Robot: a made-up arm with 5 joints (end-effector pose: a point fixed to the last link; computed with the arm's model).
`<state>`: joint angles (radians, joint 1 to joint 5).
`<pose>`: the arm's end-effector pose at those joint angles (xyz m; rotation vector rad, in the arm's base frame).
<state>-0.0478 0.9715 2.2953 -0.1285 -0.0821</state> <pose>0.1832 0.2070 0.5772 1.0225 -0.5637 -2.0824</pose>
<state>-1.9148 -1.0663 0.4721 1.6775 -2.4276</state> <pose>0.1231 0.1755 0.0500 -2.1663 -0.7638 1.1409</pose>
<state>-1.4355 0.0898 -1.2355 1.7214 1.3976</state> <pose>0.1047 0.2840 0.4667 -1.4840 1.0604 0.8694</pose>
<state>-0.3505 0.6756 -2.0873 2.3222 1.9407</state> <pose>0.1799 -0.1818 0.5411 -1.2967 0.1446 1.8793</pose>
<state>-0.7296 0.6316 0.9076 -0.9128 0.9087</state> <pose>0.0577 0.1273 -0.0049 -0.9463 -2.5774 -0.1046</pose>
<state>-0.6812 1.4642 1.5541 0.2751 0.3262</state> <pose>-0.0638 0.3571 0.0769 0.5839 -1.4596 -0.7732</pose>
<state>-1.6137 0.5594 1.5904 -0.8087 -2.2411</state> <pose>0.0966 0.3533 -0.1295 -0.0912 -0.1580 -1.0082</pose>
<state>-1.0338 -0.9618 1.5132 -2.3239 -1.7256</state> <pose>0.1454 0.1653 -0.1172 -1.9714 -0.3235 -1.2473</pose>
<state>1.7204 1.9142 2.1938 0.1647 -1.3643</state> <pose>-0.2162 -0.2760 0.0862 -2.3382 0.4053 -0.0537</pose>
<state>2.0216 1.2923 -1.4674 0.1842 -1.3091</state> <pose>-0.1237 -0.0823 -0.3966 0.5612 -0.1238 0.2564</pose>
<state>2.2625 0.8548 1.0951 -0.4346 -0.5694</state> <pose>-0.0721 -0.2919 0.1309 2.4255 0.8393 -1.3679</pose>
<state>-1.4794 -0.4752 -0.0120 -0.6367 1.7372</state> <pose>-0.0292 0.1906 0.1941 -0.9664 -1.4942 1.3665</pose>
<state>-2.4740 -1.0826 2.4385 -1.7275 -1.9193</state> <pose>0.3771 -0.2054 0.1134 1.0504 1.9550 1.2560</pose>
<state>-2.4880 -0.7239 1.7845 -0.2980 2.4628</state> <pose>0.2581 -0.0235 -0.0567 1.2830 0.1050 -1.2613</pose>
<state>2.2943 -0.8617 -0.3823 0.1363 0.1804</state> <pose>0.0823 -0.1665 -0.4508 2.2769 0.0125 1.1339</pose>
